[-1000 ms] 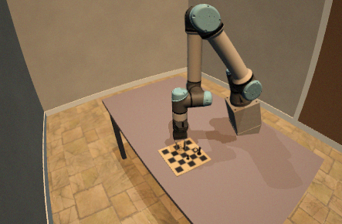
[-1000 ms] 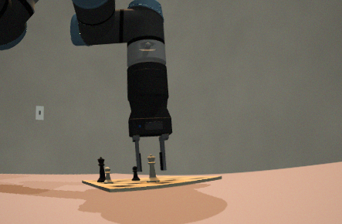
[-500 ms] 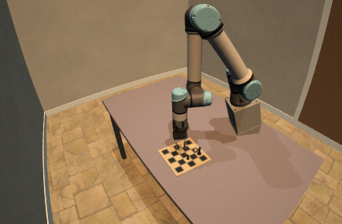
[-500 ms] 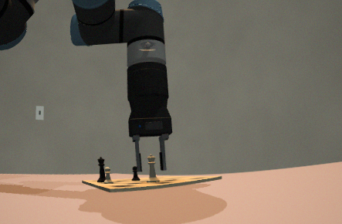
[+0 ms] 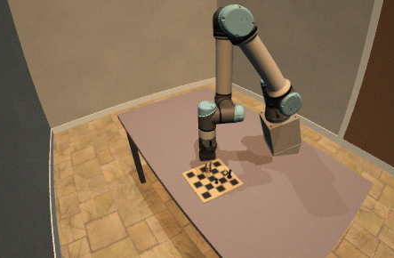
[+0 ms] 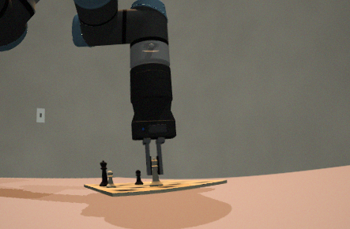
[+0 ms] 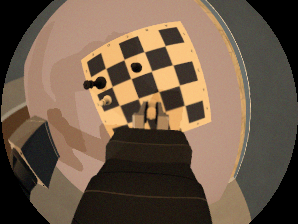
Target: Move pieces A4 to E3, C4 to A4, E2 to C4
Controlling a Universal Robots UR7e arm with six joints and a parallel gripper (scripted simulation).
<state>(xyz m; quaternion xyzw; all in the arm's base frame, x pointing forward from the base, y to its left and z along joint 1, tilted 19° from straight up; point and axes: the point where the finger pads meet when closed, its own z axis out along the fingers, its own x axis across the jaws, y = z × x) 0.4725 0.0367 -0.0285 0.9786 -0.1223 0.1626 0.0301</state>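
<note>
Right now my hand is 1 cm above the tall white piece. The rest, counted from my hand: chessboard 4 cm to the left, 4 cm below; white pawn 8 cm behind, 3 cm to the left, 3 cm below; black pawn 1 cm behind, 7 cm to the left, 3 cm below.
</note>
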